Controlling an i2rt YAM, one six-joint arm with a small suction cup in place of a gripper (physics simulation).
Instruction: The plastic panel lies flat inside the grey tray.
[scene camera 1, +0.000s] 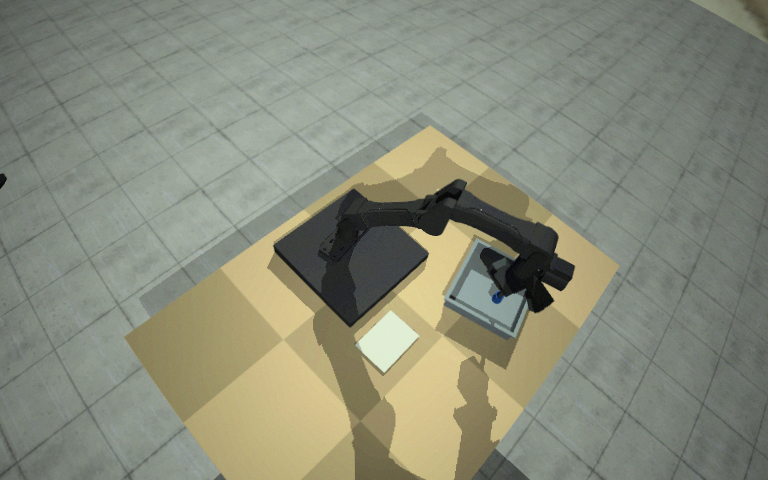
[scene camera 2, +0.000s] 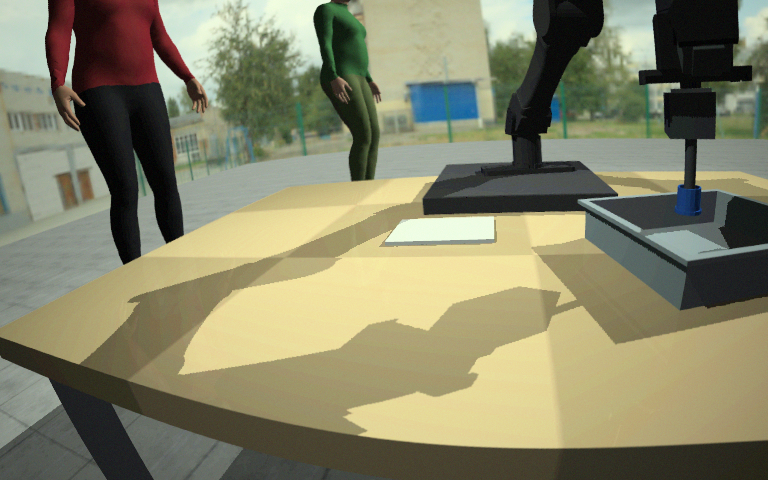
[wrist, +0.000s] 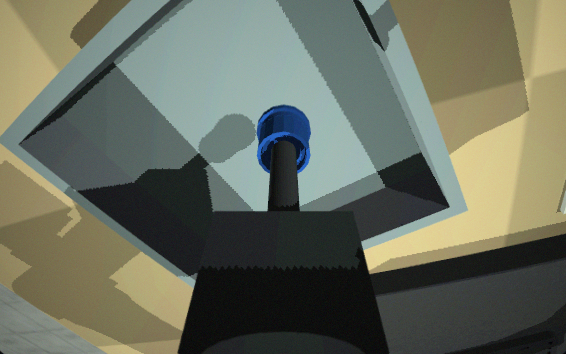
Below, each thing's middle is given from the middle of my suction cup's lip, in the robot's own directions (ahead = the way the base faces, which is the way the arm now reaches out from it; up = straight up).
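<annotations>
Plastic panel (scene camera 2: 467, 230): 190 mm behind my suction cup, 260 mm to the right of it, 70 mm below it. Grey tray (scene camera 2: 691, 261): my suction cup 50 mm above it, 20 mm past it, 50 mm to the right of it.
</annotations>
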